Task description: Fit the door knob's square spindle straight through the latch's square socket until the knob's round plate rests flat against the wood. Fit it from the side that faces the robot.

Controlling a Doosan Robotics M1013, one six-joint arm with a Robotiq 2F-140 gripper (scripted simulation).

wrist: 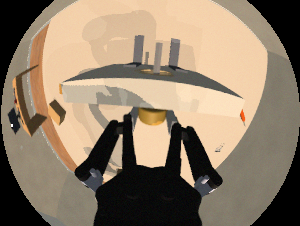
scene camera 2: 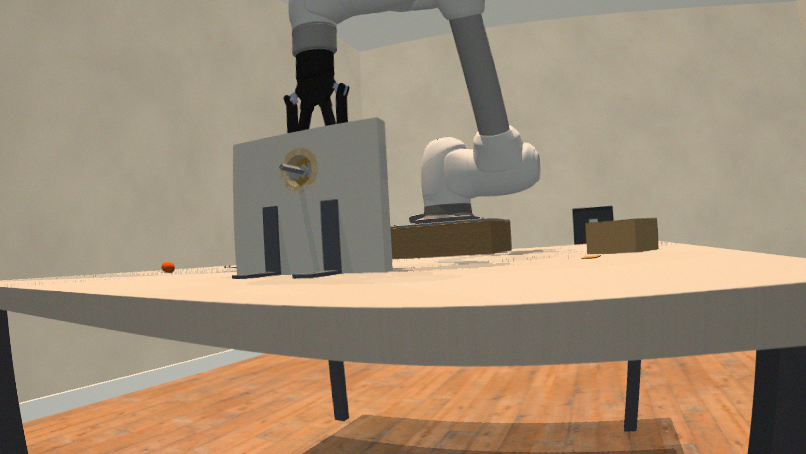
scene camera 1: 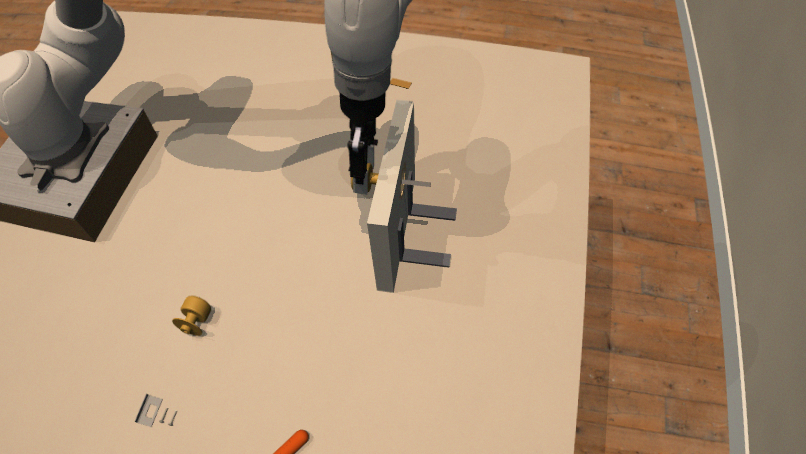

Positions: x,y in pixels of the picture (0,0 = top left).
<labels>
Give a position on a brown box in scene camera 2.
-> At 630,235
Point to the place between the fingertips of my gripper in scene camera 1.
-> At 363,179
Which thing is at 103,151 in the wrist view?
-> My gripper.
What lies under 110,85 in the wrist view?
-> A wooden door panel.
</labels>
